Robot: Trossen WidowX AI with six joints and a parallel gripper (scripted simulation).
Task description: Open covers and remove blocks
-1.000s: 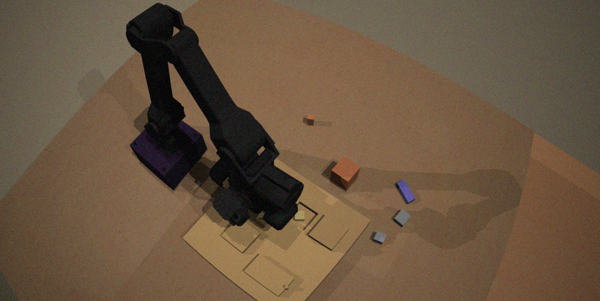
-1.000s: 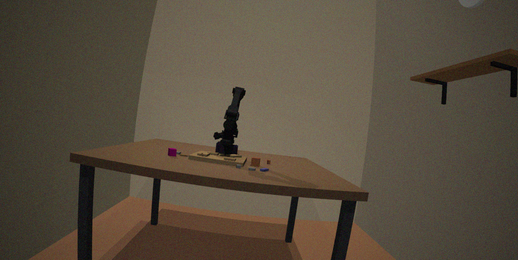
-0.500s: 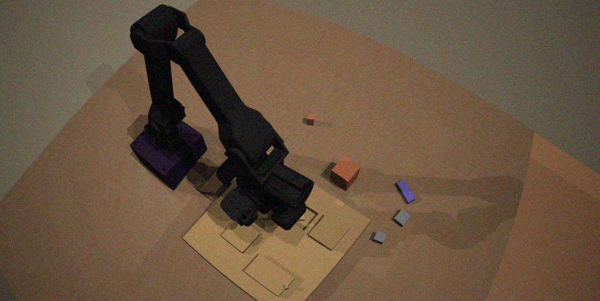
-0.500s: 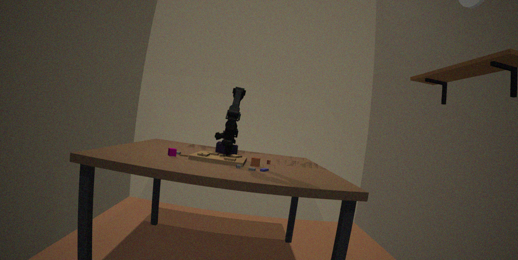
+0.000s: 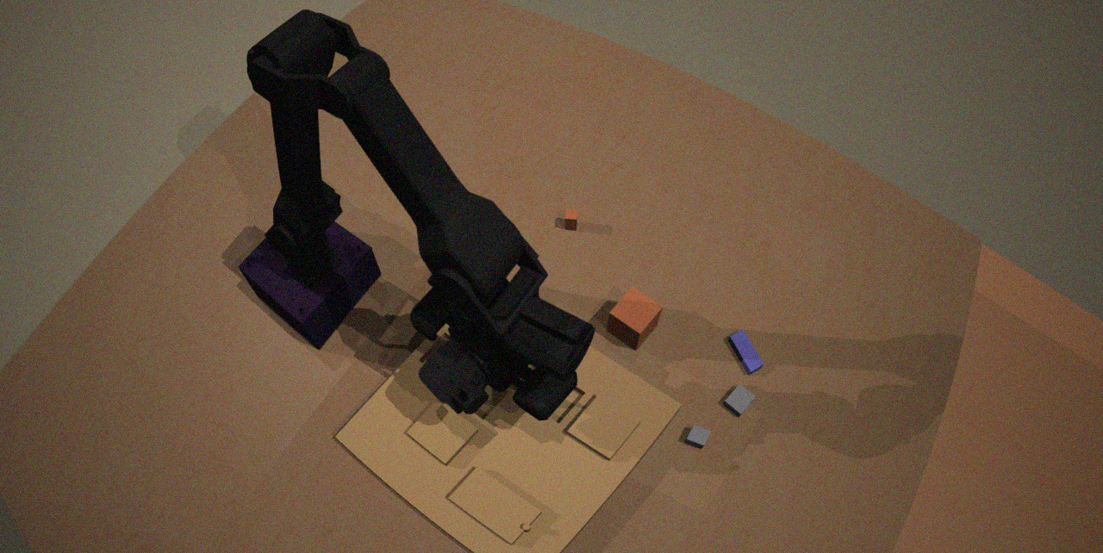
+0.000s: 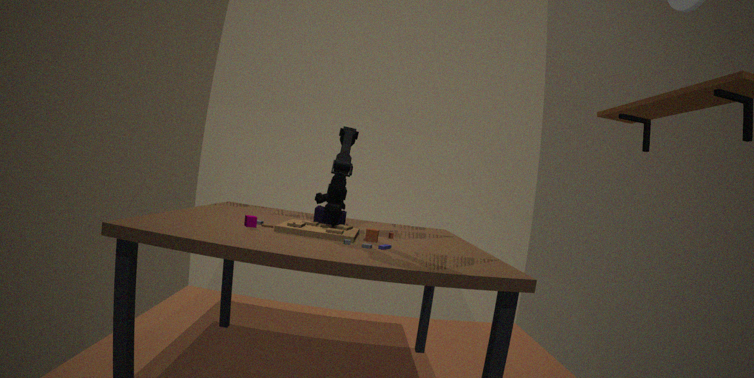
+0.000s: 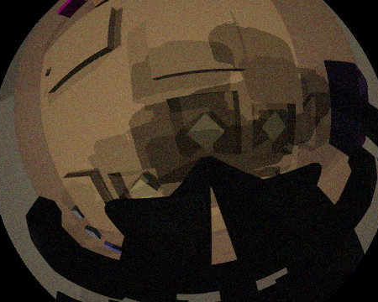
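The tan puzzle board is 6 cm ahead of my gripper tip and 3 cm to the right of it. Round my gripper tip: small orange block 10 cm behind, 23 cm to the left, 1 cm below; then grey block 9 cm ahead, 29 cm to the right, 2 cm below; then orange cube 6 cm ahead, 17 cm to the left.
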